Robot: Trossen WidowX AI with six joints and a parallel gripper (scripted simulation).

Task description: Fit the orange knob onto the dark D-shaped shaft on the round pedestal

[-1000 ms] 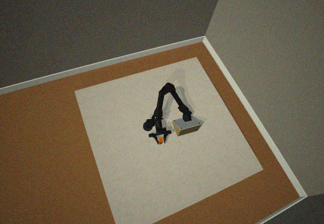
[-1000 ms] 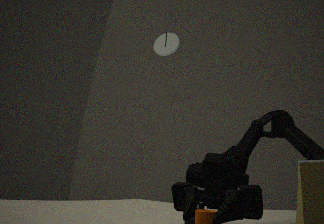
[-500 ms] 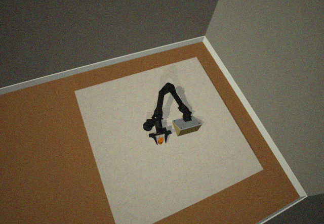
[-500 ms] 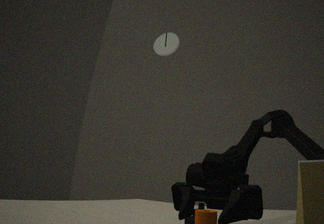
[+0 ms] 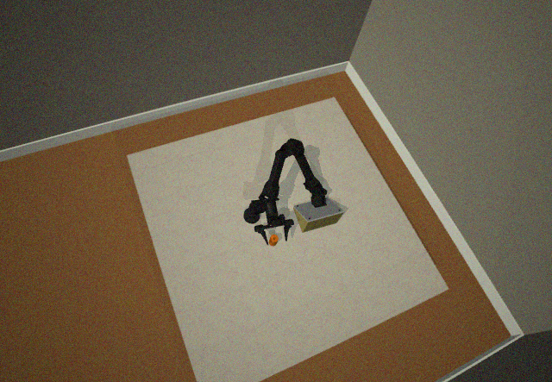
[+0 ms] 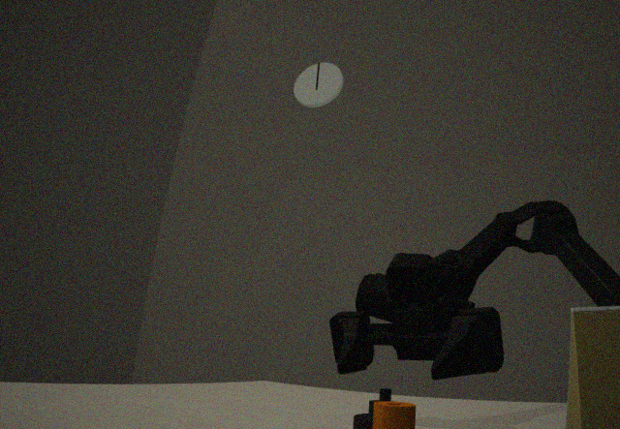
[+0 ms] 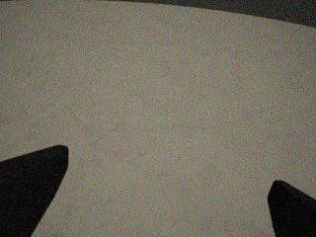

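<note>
My gripper tip is 6 cm above the orange knob and 4 cm to the left of it. Round my gripper tip: round dark pedestal 20 cm to the right, 8 cm ahead, 6 cm below.
</note>
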